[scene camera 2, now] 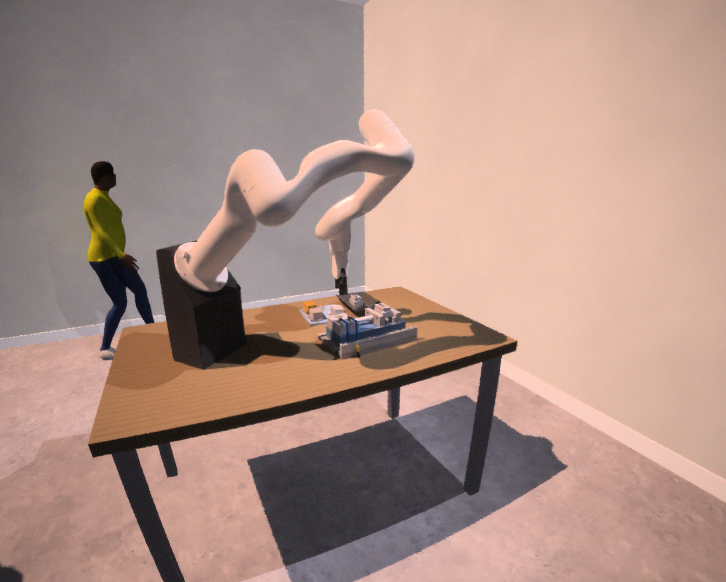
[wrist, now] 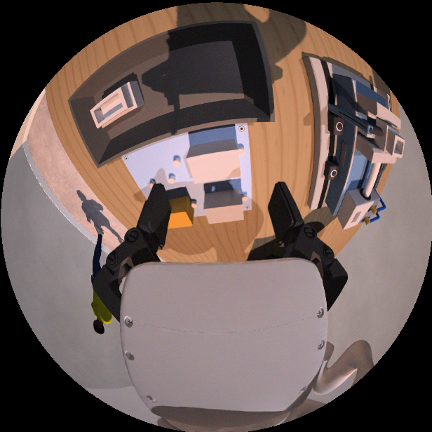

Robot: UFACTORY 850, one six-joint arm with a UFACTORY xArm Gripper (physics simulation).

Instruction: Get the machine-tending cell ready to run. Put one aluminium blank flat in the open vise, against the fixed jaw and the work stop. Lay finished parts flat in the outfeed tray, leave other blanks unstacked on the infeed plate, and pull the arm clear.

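My gripper [scene camera 2: 341, 291] [wrist: 219, 193] is open and empty, fingers pointing down above the infeed side. The pale infeed plate [wrist: 145, 161] holds two silvery blanks, one blank [scene camera 2: 335, 310] [wrist: 215, 166] nearer the tray and one blank [scene camera 2: 315, 313] [wrist: 225, 214] nearer the gripper base, side by side and unstacked. The dark outfeed tray [scene camera 2: 372, 298] [wrist: 200, 113] holds a pocketed finished part [scene camera 2: 355, 301] [wrist: 132, 96] at its left end in the wrist view. The vise [scene camera 2: 382, 312] [wrist: 358, 209] is at the right in the wrist view; what lies between its jaws is unclear.
An orange block [scene camera 2: 309, 304] [wrist: 181, 216] stands at the infeed plate's corner, near the left finger in the wrist view. Small pegs rise from the plate. Blue hoses [wrist: 380, 206] are beside the vise. A person [scene camera 2: 106, 227] [wrist: 101, 310] stands beyond the table [scene camera 2: 254, 388].
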